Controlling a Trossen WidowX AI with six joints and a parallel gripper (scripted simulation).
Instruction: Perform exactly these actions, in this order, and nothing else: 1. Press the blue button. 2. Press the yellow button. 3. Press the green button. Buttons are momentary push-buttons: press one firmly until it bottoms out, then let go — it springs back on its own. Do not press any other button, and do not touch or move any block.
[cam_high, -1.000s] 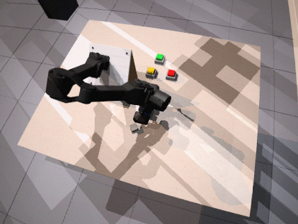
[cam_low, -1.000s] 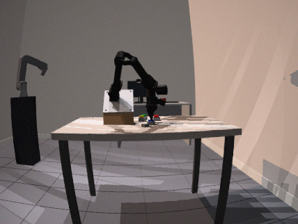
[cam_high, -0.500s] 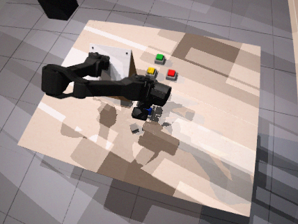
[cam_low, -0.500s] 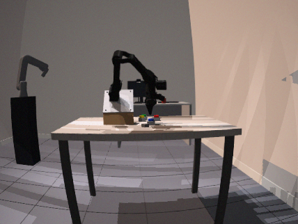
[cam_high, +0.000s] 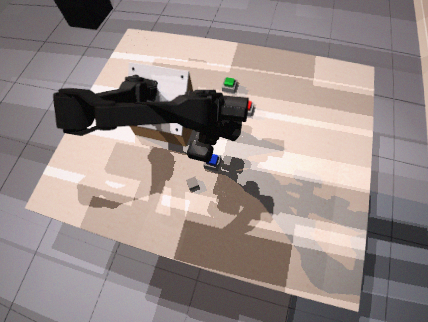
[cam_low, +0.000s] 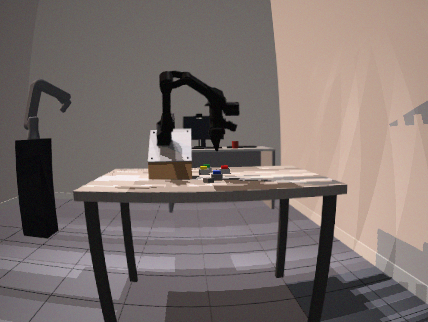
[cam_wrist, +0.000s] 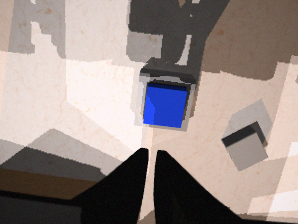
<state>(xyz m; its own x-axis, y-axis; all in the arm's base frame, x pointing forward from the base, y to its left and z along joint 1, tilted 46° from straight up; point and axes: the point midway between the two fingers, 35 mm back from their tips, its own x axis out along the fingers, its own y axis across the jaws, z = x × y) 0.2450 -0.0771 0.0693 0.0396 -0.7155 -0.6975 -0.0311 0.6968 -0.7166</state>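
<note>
Right now my gripper tip is 21 cm to the right of the yellow button, 9 cm above it and 6 cm past it. Also, from my gripper tip: red button (23 cm to the left, 9 cm below, 5 cm ahead); blue button (9 cm below, 1 cm to the right); green button (31 cm to the left, 9 cm below, 4 cm behind).
</note>
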